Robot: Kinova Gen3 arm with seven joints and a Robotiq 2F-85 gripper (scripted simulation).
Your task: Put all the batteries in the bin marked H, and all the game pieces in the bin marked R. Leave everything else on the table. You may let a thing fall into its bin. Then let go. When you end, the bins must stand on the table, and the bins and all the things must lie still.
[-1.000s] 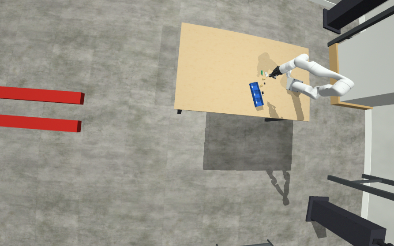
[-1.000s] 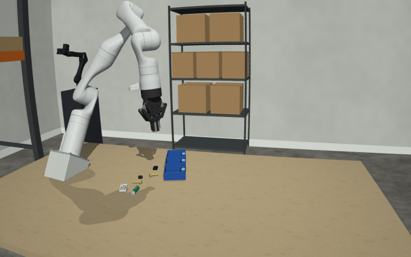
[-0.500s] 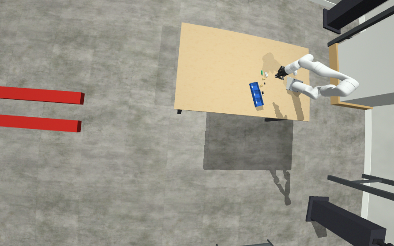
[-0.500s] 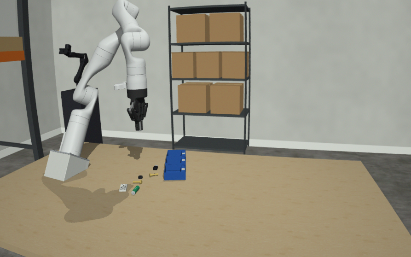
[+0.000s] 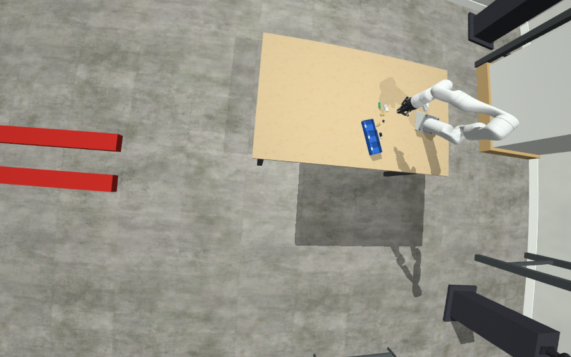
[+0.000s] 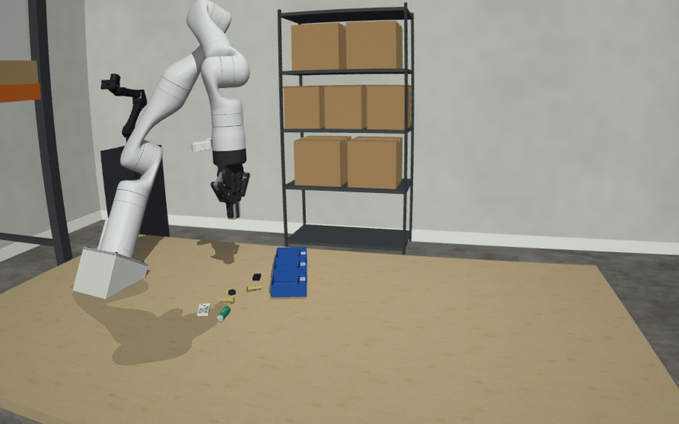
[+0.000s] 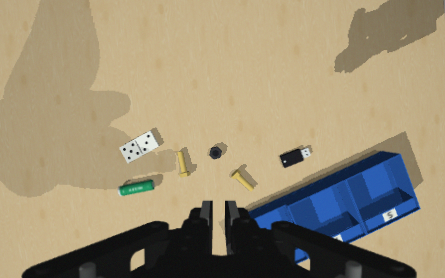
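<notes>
Now: the blue three-part bin 19 cm below my hand, 15 cm to the left of it and 7 cm ahead of it. From my hand the other things lie so: white domino 21 cm below, 11 cm to the right, 3 cm behind; green battery 20 cm below, 11 cm to the right, 2 cm ahead; black nut 21 cm below, 2 cm behind.
</notes>
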